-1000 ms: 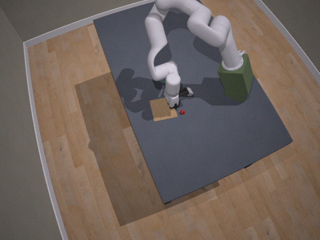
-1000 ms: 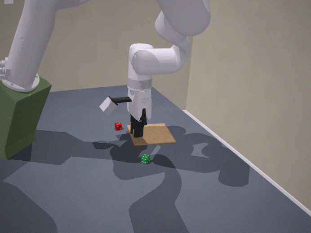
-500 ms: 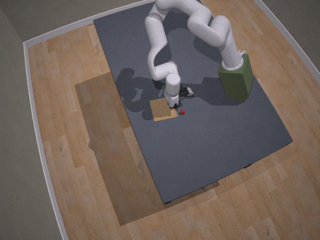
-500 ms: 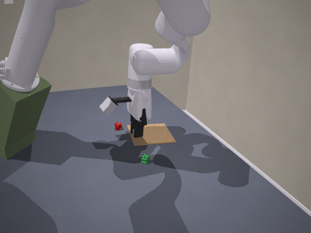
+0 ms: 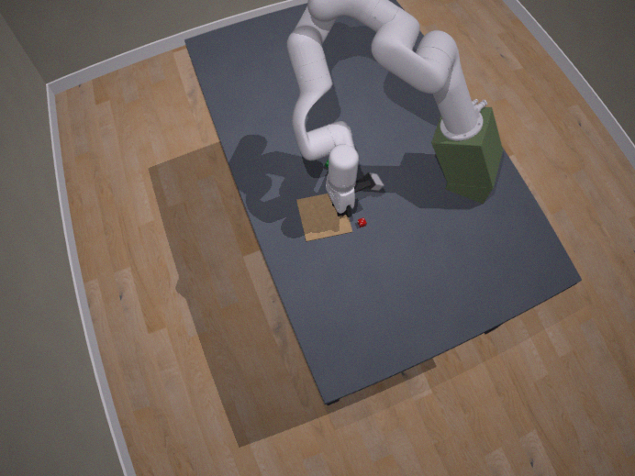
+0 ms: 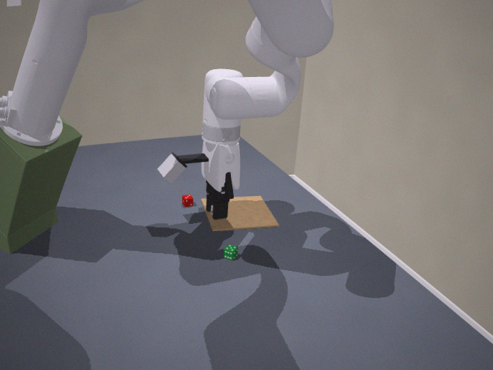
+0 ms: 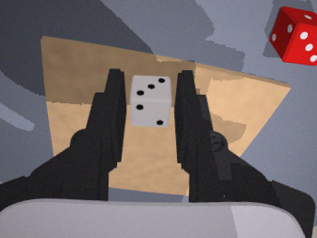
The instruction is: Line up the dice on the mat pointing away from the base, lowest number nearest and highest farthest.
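My hand is 10 mm above the white die. Also, from my hand: mat: 50 mm ahead, 10 mm to the right, 20 mm below; then red die: 30 mm behind, 80 mm to the left, 20 mm below; then green die: 70 mm behind, 140 mm to the right, 20 mm below.
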